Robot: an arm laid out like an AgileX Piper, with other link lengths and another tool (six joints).
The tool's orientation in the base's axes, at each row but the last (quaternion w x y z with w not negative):
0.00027, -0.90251, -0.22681, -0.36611
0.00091, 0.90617, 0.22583, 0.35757
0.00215, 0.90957, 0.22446, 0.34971
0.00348, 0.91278, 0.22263, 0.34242
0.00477, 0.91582, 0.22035, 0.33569
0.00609, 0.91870, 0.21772, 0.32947
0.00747, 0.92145, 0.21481, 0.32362
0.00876, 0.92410, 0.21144, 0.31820
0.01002, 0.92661, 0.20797, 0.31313
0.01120, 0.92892, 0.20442, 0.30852
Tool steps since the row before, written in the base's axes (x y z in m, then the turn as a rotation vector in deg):
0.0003, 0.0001, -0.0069, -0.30, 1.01, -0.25
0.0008, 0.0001, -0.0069, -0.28, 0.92, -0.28
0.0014, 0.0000, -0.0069, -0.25, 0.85, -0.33
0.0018, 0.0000, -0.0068, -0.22, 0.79, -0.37
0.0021, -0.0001, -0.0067, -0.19, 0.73, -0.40
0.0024, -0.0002, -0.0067, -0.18, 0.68, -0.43
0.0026, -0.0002, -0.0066, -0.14, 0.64, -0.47
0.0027, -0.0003, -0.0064, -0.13, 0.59, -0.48
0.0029, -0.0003, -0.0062, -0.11, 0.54, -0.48
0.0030, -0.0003, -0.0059, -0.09, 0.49, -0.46
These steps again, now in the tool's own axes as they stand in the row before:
-0.0043, -0.0011, 0.0053, 0.06, -1.07, 0.15
-0.0039, -0.0009, 0.0057, 0.02, -0.99, 0.17
-0.0035, -0.0005, 0.0061, -0.02, -0.92, 0.22
-0.0030, -0.0004, 0.0063, -0.05, -0.86, 0.26
-0.0027, -0.0001, 0.0065, -0.08, -0.80, 0.29
-0.0025, 0.0001, 0.0067, -0.11, -0.75, 0.32
-0.0022, 0.0002, 0.0068, -0.12, -0.71, 0.37
-0.0019, 0.0003, 0.0067, -0.14, -0.66, 0.38
-0.0016, 0.0005, 0.0066, -0.14, -0.61, 0.38
-0.0013, 0.0005, 0.0065, -0.14, -0.55, 0.37

